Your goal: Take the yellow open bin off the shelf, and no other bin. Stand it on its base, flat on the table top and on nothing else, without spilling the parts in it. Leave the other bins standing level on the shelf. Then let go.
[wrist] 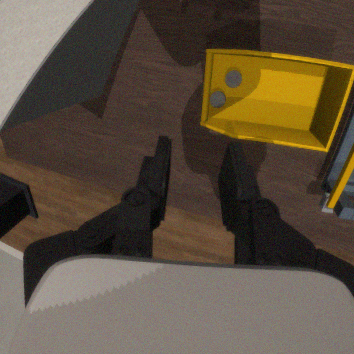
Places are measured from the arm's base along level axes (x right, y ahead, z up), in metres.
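Pixels of known places: gripper, fingertip midpoint: (pixel 196 158).
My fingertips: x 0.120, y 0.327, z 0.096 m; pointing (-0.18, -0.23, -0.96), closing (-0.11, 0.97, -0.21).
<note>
Ahead of a thing's pixels: the offset from my fingertips to its middle. "*": to the spot under its first point. Level surfaces: height alone.
The yellow open bin @(dx -0.026, dy +0.057, dz -0.182 m) (pixel 287 92) stands upright with its open top facing up, on the dark wooden table top @(dz -0.220 m) (pixel 165 95), at the upper right of the wrist view. Two round grey parts lie inside it, near its left end. My gripper (pixel 196 158) is open, with its fingers apart and no thing between them. It is clear of the bin, which lies beyond and to the right of the fingertips. The underside of the bin is hidden.
Part of a blue-grey structure @(* dx +0.027, dy +0.192, dz -0.159 m) (pixel 344 167) with a yellow bar shows at the right edge, close to the bin. A dark grey panel (pixel 75 65) is at the upper left. A black box-like object (pixel 15 202) is at the left edge.
</note>
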